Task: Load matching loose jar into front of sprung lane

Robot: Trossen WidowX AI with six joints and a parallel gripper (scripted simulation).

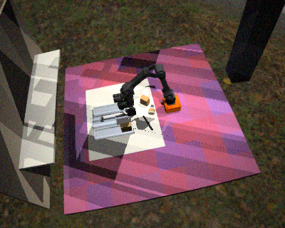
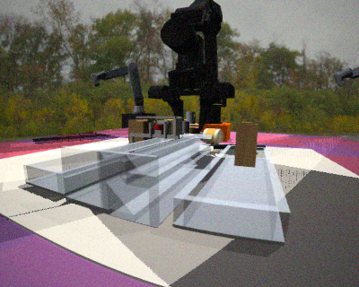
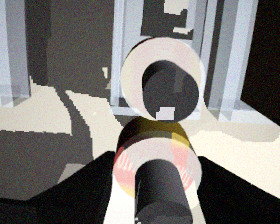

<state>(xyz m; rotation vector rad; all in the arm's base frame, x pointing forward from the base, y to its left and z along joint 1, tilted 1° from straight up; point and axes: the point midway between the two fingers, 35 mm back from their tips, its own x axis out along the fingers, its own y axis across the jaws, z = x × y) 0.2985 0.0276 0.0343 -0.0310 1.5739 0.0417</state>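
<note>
Now: gripper tip 190 mm short of the lane rack, 30 mm to the right of it and 30 mm above it. From my gripper tip the other things lie so: black stick 100 mm behind, 100 mm to the left, 40 mm below.
</note>
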